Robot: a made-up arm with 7 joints.
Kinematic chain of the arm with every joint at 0, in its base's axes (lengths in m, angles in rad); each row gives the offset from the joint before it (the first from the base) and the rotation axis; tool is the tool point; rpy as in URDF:
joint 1: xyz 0 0 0.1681 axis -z
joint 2: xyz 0 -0.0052 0.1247 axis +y
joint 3: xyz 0 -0.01 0.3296 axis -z
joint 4: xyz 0 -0.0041 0.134 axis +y
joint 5: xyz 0 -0.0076 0.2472 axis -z
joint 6: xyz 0 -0.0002 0.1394 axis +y
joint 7: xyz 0 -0.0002 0.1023 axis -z
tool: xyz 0 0 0 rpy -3.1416 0 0
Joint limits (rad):
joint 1: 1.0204..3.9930
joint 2: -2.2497..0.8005
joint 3: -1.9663..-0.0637
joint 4: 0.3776..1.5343
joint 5: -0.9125..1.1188
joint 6: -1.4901..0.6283
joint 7: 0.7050..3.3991
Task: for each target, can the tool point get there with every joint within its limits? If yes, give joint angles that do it. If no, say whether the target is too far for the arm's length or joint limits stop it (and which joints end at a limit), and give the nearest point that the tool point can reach.
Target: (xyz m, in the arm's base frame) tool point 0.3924 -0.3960 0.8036
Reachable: yes | joints 3.6227 -1.4316 -0.4338 1.3206 -0.1550 -0.1278 1.5064
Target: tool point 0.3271 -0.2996 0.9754
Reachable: yes | joints 1.7720 0.0980 -1.2061 1.0464 -0.4304 0.0799 2.8889
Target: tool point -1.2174 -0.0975 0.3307
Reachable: no: too far | nearest point -0.7958 -0.0637 0.4665 | short by 0.444 m
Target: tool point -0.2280 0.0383 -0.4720
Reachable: no: joint limits stop it (at a limit: joint 1, joint 2, joint 3, joint 5, joint 6) | nearest point -0.2403 0.5290 -0.3303 | short by 0.511 m
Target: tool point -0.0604 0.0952 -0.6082
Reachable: no: joint limits stop it (at a limit: joint 1, joint 2, joint 3, joint 5, joint 6) | nearest point -0.0091 0.4895 -0.3002 | short by 0.503 m
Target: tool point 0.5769 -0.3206 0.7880
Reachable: yes | joints 3.0192 -0.9567 -1.3645 1.0294 -0.0666 -0.0677 2.9709
